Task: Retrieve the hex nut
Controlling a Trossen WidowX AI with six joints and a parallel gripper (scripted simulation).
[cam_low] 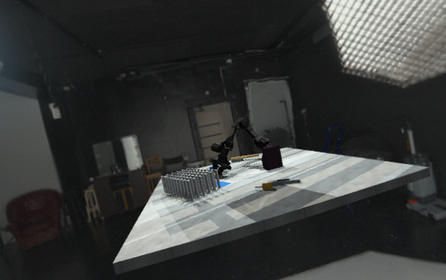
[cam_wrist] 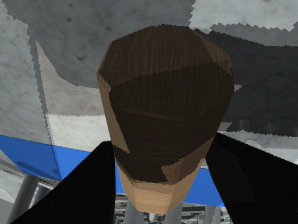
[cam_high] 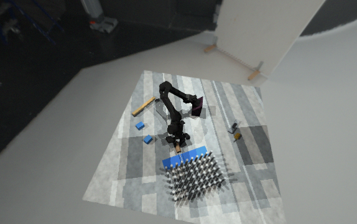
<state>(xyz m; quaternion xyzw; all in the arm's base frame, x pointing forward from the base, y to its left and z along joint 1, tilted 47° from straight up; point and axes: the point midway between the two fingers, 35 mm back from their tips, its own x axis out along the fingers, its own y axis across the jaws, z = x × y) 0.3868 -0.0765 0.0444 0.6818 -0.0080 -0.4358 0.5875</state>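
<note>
My gripper tip is now 90 mm to the right of the blue taped strip, 60 mm short of it and 20 mm above it. The rest, counted from my gripper tip: yellow-handled tool (460 mm to the left, 220 mm behind).
</note>
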